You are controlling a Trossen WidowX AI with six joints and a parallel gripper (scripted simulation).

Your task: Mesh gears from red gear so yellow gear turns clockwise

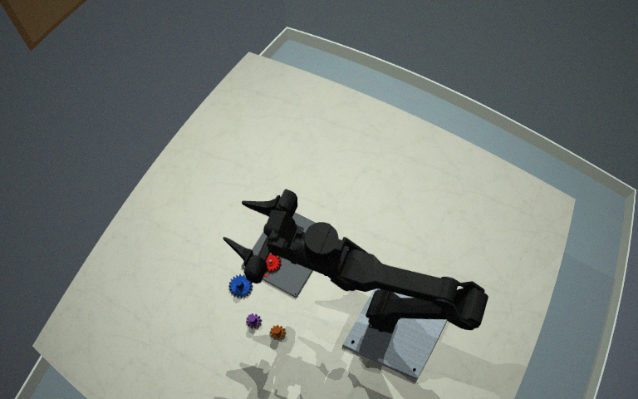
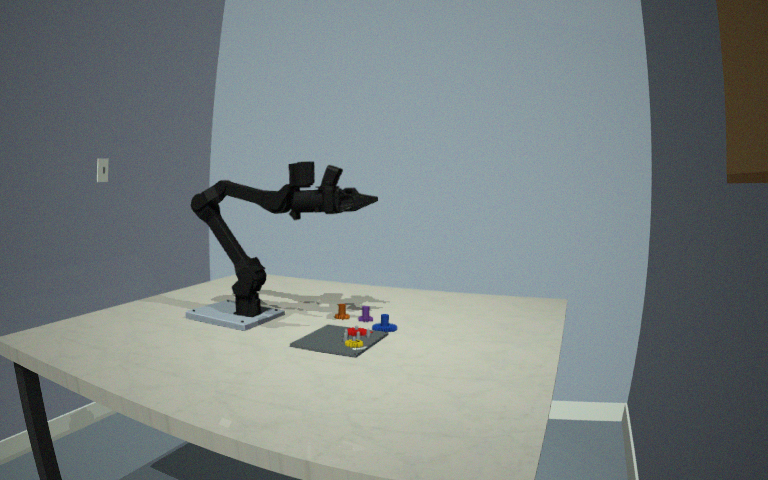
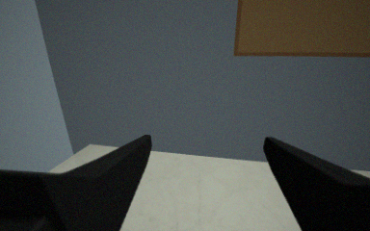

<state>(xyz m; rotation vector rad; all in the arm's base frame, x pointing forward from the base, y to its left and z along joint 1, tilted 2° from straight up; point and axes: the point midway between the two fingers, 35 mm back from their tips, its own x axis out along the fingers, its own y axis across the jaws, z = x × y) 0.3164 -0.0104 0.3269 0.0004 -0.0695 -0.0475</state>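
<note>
The blue gear is 320 mm below my gripper tip, 50 mm to the left of it and 30 mm ahead of it. The rest, counted from my gripper tip: grey board 330 mm below, 100 mm to the right, 50 mm behind; then purple gear 320 mm below, 120 mm to the left, 40 mm behind; then red gear 320 mm below, 40 mm to the right, 30 mm behind.
</note>
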